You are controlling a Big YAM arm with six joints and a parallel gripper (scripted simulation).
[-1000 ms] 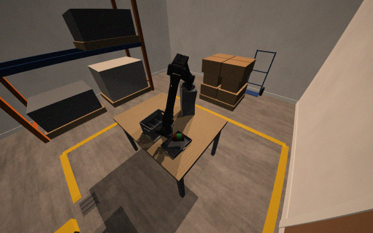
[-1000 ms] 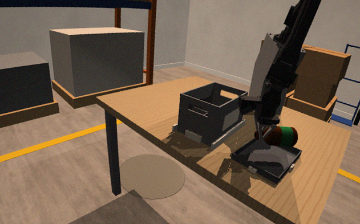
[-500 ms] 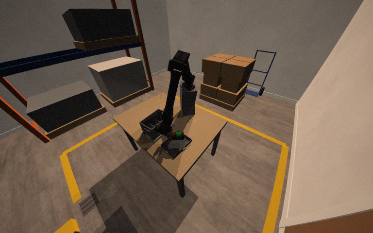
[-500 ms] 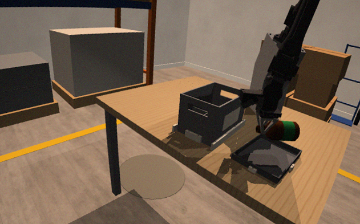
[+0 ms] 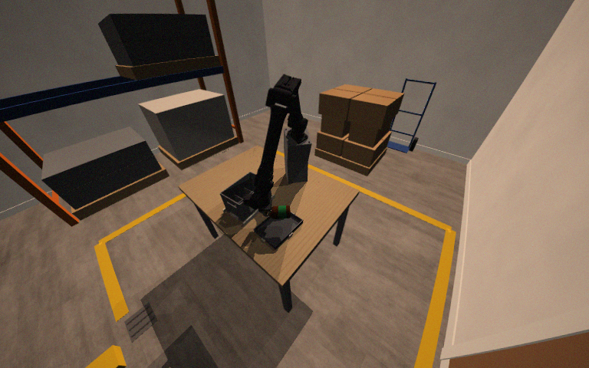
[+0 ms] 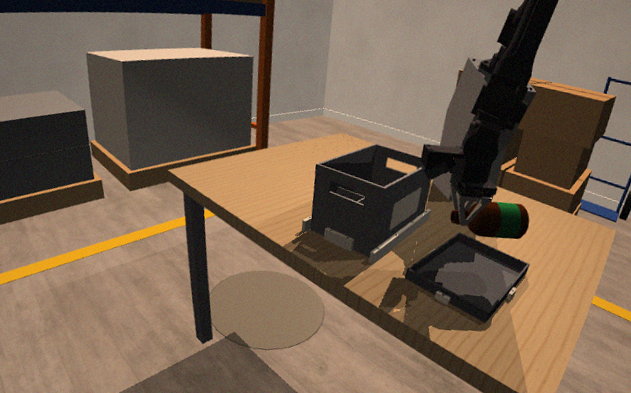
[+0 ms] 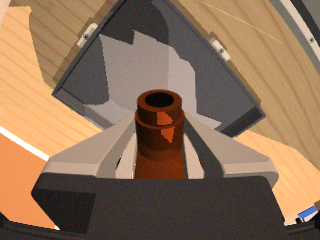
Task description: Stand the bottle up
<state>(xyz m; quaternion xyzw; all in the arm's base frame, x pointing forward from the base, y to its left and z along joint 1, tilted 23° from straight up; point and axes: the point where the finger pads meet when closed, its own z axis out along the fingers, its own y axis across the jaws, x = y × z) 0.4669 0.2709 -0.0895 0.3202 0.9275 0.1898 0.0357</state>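
The brown bottle is 4 cm behind my hand and 3 cm to the left of it. From my hand the other things lie so: tray 13 cm below, 5 cm behind, 3 cm to the left; dark crate 26 cm to the right, 6 cm below.
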